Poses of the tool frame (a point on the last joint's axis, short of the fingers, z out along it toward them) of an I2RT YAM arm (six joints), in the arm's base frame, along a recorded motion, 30 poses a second.
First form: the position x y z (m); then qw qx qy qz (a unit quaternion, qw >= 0).
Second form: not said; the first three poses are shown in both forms.
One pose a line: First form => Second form
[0.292 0.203 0.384 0.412 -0.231 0.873 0.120] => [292 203 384 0.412 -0.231 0.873 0.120]
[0.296 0.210 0.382 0.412 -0.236 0.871 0.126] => [296 210 382 0.412 -0.236 0.871 0.126]
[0.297 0.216 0.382 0.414 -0.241 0.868 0.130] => [297 216 382 0.414 -0.241 0.868 0.130]
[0.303 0.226 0.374 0.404 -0.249 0.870 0.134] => [303 226 374 0.404 -0.249 0.870 0.134]
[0.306 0.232 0.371 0.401 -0.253 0.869 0.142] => [306 232 371 0.401 -0.253 0.869 0.142]
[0.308 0.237 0.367 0.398 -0.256 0.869 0.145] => [308 237 367 0.398 -0.256 0.869 0.145]
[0.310 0.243 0.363 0.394 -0.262 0.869 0.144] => [310 243 363 0.394 -0.262 0.869 0.144]
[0.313 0.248 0.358 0.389 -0.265 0.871 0.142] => [313 248 358 0.389 -0.265 0.871 0.142]
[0.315 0.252 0.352 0.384 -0.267 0.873 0.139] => [315 252 352 0.384 -0.267 0.873 0.139]
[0.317 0.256 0.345 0.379 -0.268 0.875 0.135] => [317 256 345 0.379 -0.268 0.875 0.135]
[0.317 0.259 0.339 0.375 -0.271 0.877 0.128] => [317 259 339 0.375 -0.271 0.877 0.128]
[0.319 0.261 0.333 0.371 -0.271 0.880 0.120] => [319 261 333 0.371 -0.271 0.880 0.120]
